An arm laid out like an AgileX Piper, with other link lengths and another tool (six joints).
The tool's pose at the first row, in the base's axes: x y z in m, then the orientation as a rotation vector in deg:
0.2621, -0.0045, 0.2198, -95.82, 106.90, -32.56
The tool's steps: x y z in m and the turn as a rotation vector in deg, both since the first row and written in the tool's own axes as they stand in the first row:
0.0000, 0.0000, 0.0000, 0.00, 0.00, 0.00
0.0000, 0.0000, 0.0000, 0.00, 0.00, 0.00
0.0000, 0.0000, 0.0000, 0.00, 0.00, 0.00
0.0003, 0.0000, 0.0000, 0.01, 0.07, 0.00
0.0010, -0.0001, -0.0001, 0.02, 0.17, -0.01
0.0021, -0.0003, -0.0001, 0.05, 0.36, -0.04
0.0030, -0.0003, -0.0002, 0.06, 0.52, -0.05
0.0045, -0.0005, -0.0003, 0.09, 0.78, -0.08
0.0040, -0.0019, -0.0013, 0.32, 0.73, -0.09
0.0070, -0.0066, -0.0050, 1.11, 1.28, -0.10
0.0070, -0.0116, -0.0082, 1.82, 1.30, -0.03
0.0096, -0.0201, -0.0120, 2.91, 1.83, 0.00
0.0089, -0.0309, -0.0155, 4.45, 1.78, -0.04
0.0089, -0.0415, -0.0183, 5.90, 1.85, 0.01
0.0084, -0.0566, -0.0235, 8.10, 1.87, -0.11
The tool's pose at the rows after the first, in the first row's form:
0.2621, -0.0045, 0.2198, -95.82, 106.90, -32.56
0.2621, -0.0045, 0.2198, -95.82, 106.90, -32.56
0.2621, -0.0045, 0.2198, -95.82, 106.90, -32.56
0.2621, -0.0048, 0.2198, -95.81, 106.94, -32.63
0.2620, -0.0055, 0.2198, -95.82, 107.00, -32.74
0.2621, -0.0066, 0.2198, -95.83, 107.10, -32.96
0.2620, -0.0075, 0.2198, -95.84, 107.20, -33.12
0.2620, -0.0090, 0.2198, -95.85, 107.34, -33.40
0.2624, -0.0088, 0.2215, -95.71, 107.16, -33.55
0.2633, -0.0126, 0.2269, -95.21, 107.08, -34.73
0.2650, -0.0134, 0.2326, -94.68, 106.73, -35.32
0.2687, -0.0173, 0.2406, -93.94, 106.47, -36.70
0.2745, -0.0182, 0.2503, -92.97, 105.49, -37.93
0.2806, -0.0197, 0.2593, -91.97, 104.70, -39.15
0.2886, -0.0215, 0.2730, -90.63, 103.28, -40.97

